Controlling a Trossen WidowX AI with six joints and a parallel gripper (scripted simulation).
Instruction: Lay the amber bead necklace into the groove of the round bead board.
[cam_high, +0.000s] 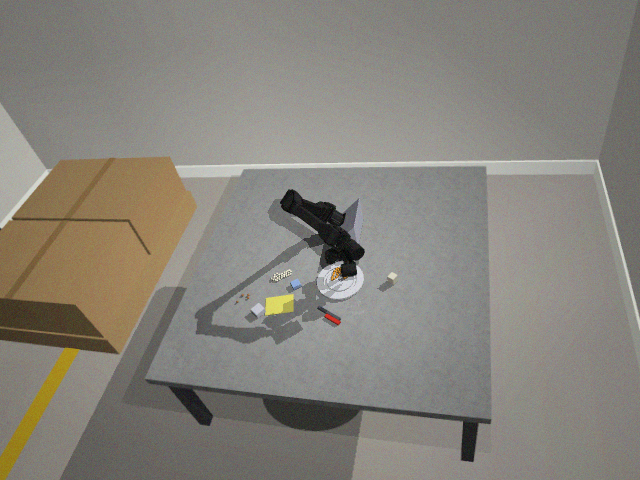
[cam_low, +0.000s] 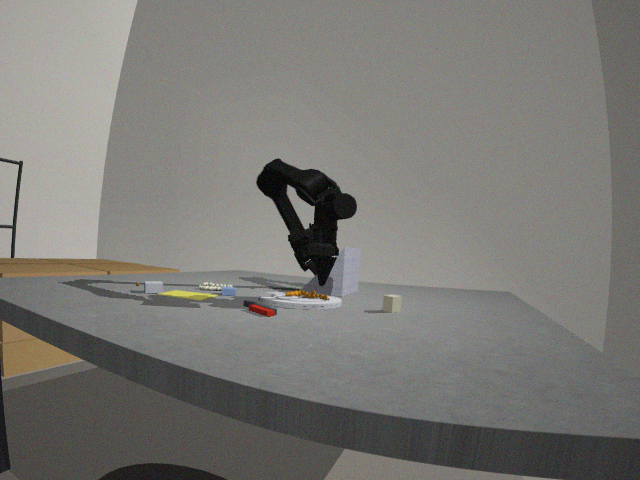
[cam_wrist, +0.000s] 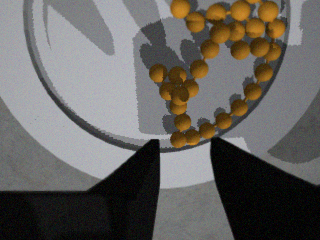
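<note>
Right now my gripper tip is 30 mm short of the round bead board, 40 mm to the left of it and 40 mm above it. Round my gripper tip: blue cube (70 mm ahead, 230 mm to the right, 40 mm below); then cream cube (10 mm ahead, 180 mm to the left, 30 mm below); then red-handled tool (210 mm ahead, 40 mm to the right, 40 mm below).
</note>
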